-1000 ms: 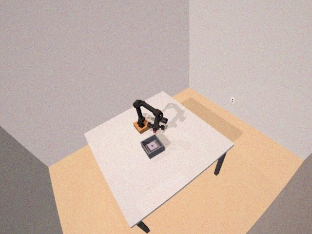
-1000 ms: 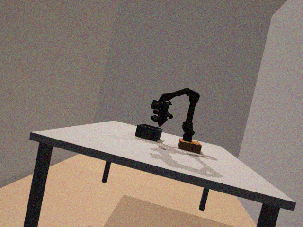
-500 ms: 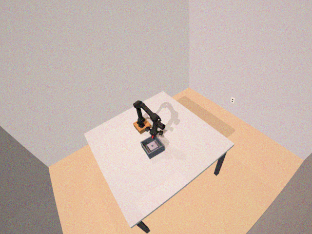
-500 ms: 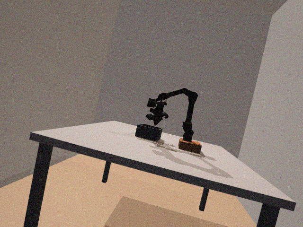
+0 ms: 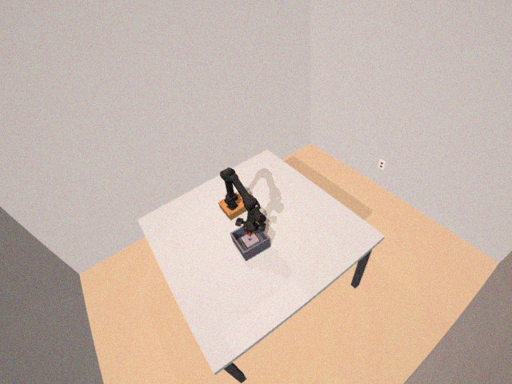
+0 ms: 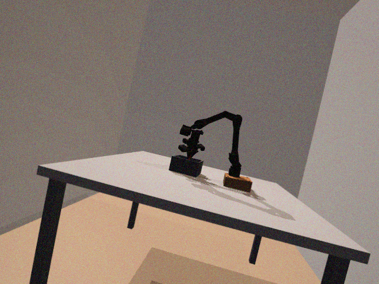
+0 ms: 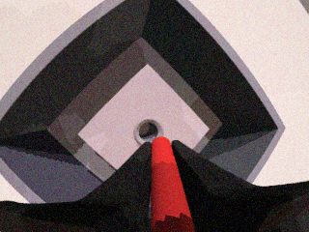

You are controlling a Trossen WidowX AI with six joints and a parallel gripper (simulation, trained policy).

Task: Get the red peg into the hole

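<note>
My gripper tip is 50 mm above the pale plate. Round my gripper tip: dark box: 70 mm below; red peg: 30 mm above, 10 mm to the left.
</note>
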